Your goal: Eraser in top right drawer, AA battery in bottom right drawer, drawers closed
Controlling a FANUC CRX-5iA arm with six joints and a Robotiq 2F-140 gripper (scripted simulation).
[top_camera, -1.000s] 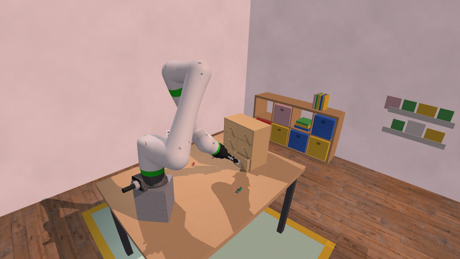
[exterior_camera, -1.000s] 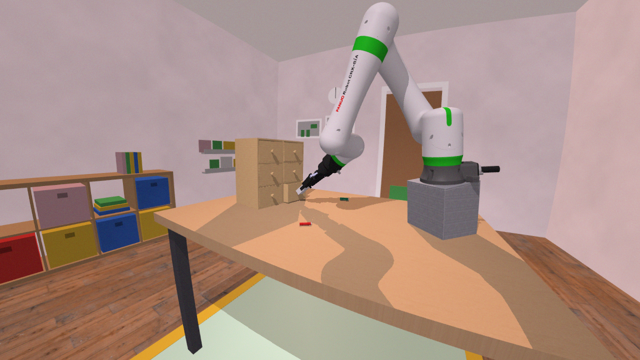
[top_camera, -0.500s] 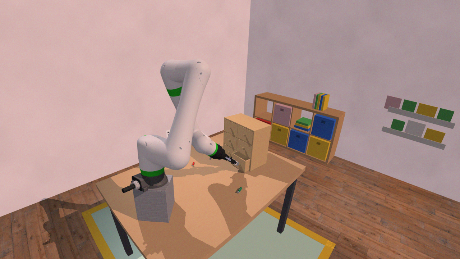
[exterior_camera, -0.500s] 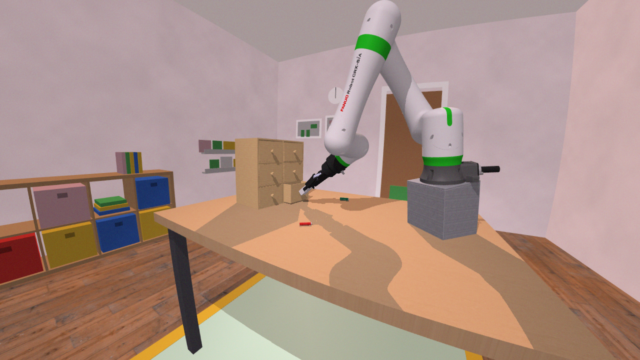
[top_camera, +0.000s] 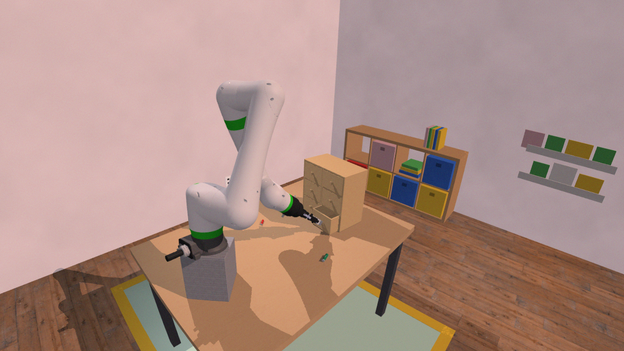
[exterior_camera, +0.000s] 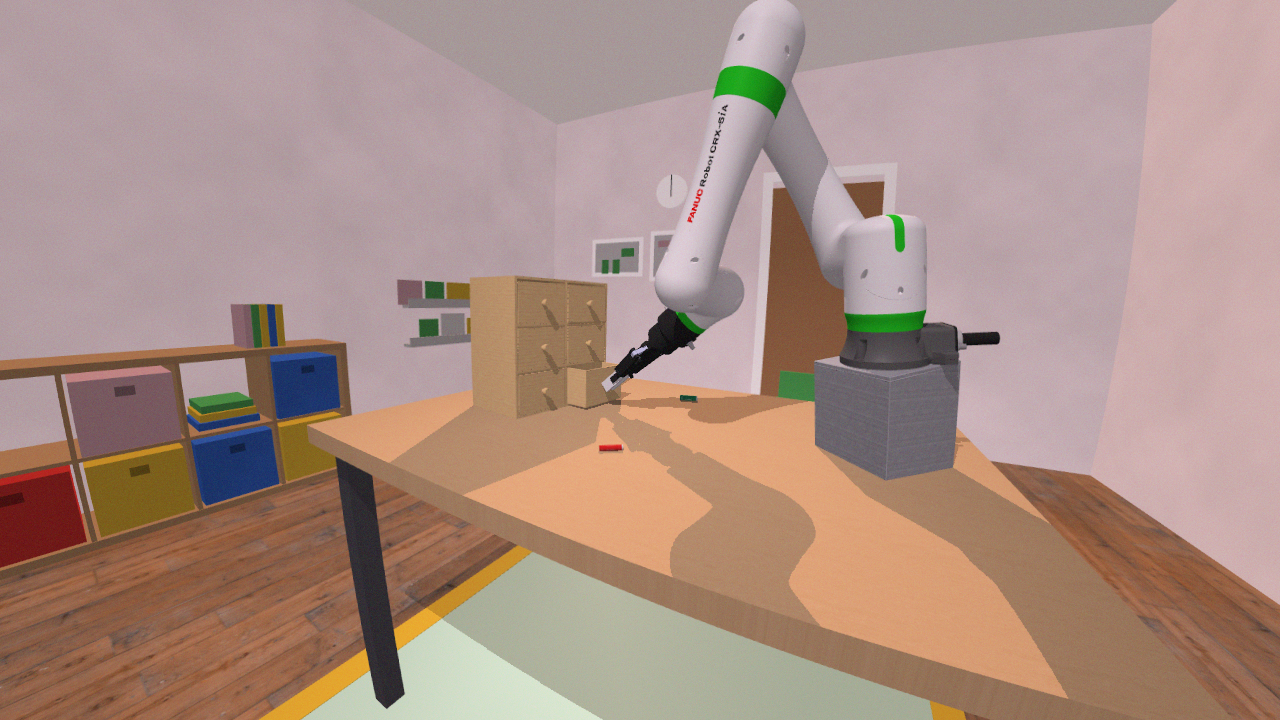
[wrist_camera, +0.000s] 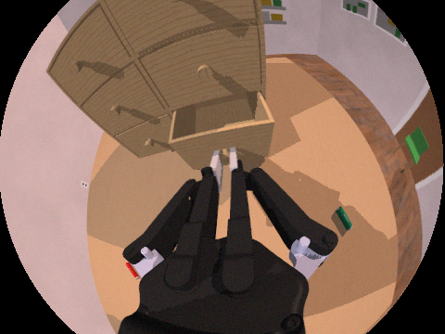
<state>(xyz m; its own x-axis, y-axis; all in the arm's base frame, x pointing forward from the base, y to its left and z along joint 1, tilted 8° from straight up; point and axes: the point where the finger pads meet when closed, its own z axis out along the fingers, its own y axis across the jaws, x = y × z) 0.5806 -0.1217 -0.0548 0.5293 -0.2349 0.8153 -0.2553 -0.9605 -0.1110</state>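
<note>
Right now the green AA battery is 16 cm behind my hand, 16 cm to the right of it and 6 cm below it. From my hand the other things lie so: eraser: 21 cm ahead, 2 cm to the right, 15 cm above; then red object: 11 cm behind, 28 cm to the left, 7 cm below.
</note>
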